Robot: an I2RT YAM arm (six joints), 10 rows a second.
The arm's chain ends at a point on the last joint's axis. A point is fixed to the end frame.
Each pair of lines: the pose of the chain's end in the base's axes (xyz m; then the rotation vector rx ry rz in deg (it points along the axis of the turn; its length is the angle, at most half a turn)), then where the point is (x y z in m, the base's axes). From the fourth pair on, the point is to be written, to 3 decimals.
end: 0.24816 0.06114 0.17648 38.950 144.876 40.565
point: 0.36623 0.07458 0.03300
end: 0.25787 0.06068 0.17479 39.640 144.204 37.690
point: 0.37715 0.06668 0.03180
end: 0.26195 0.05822 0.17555 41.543 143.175 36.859
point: 0.38185 0.06013 0.03297
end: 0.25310 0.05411 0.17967 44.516 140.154 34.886
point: 0.377 0.047 0.040
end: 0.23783 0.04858 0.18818 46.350 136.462 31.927
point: 0.366 0.030 0.055
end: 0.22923 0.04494 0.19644 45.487 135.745 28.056
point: 0.359 0.017 0.066
